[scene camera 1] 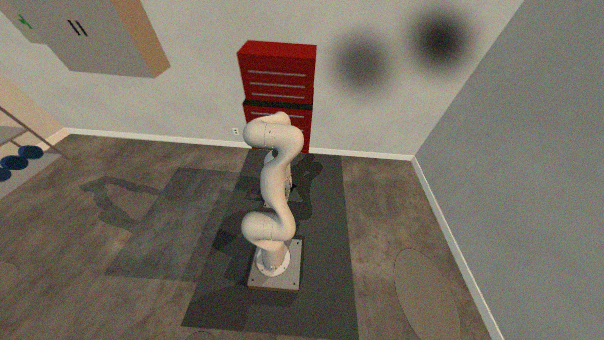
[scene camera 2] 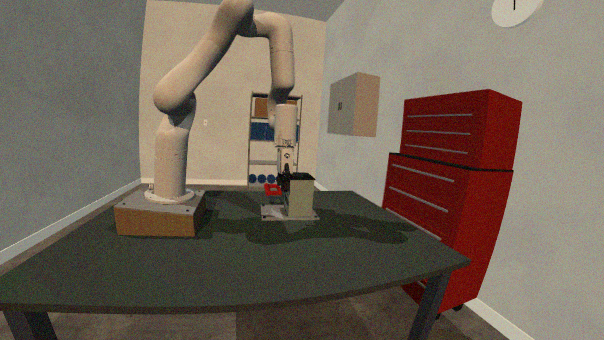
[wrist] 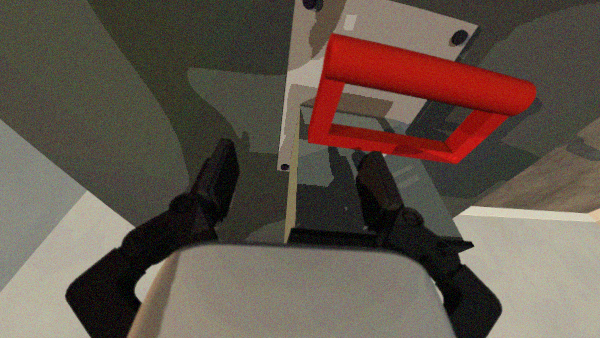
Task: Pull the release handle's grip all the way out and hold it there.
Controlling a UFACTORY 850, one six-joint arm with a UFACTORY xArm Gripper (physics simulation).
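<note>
The release handle's red grip [scene camera 2: 268, 192] [wrist: 430, 75] is a rectangular frame with a thick round bar. It stands out from the side of a cream box with a black top [scene camera 2: 301, 197] [wrist: 291, 200], above a pale bolted base plate [scene camera 2: 270, 212] [wrist: 400, 25]. My gripper [scene camera 2: 285, 181] [wrist: 300, 160] is open and empty, close to the box's handle side. In the wrist view the grip lies ahead and mostly to the right, with the right fingertip just short of its thin lower bar. The arm hides the handle in scene camera 1. The handle's shaft cannot be made out.
The box stands on a dark table [scene camera 1: 325, 280] [scene camera 2: 240, 265]. My arm's base block [scene camera 1: 295, 270] [scene camera 2: 155, 221] is at the left in scene camera 2. A red tool cabinet [scene camera 1: 280, 65] [scene camera 2: 450, 130] stands by the wall, and a shelf rack [scene camera 2: 249, 145] stands behind.
</note>
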